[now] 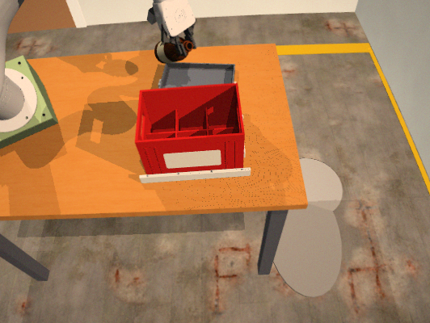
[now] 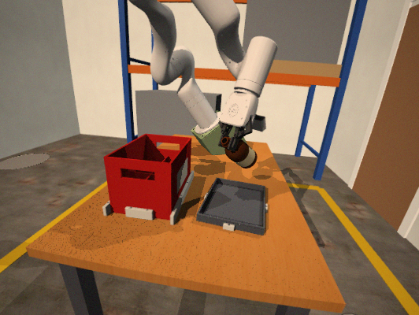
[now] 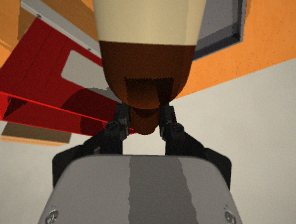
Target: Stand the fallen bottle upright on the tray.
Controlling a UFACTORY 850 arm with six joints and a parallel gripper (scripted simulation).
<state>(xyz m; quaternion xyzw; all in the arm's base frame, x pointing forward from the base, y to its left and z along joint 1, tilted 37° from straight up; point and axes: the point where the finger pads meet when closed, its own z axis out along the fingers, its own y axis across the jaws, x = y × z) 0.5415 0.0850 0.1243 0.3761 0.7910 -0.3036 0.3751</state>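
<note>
My hand is 4 cm to the right of the brown bottle, 3 cm above it and 2 cm past it. From my hand the other things lie so: red crate: 23 cm to the right, 12 cm below, 5 cm behind; then grey tray: 19 cm below, 4 cm to the left, 3 cm ahead.
</note>
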